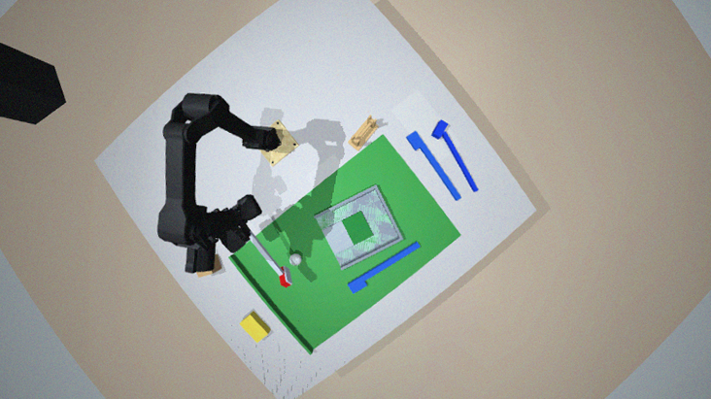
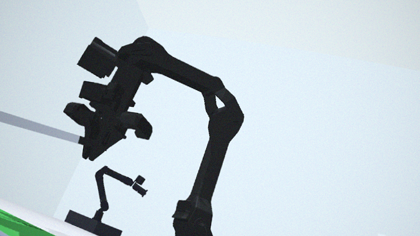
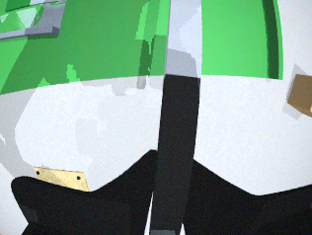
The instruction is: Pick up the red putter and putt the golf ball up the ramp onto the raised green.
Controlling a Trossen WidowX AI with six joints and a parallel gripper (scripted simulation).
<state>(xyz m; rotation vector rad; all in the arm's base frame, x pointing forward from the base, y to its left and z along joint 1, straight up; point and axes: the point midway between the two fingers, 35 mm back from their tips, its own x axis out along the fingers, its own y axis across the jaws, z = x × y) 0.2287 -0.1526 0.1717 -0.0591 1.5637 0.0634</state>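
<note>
The red putter lies 120 mm ahead of my gripper tip and 10 mm to the left of it. The rest, counted from my gripper tip: white golf ball: 200 mm ahead, 120 mm below, 40 mm to the left; then tan block: 270 mm to the right, 110 mm below, 80 mm ahead; then yellow block: 370 mm ahead, 230 mm to the right, 130 mm below.
</note>
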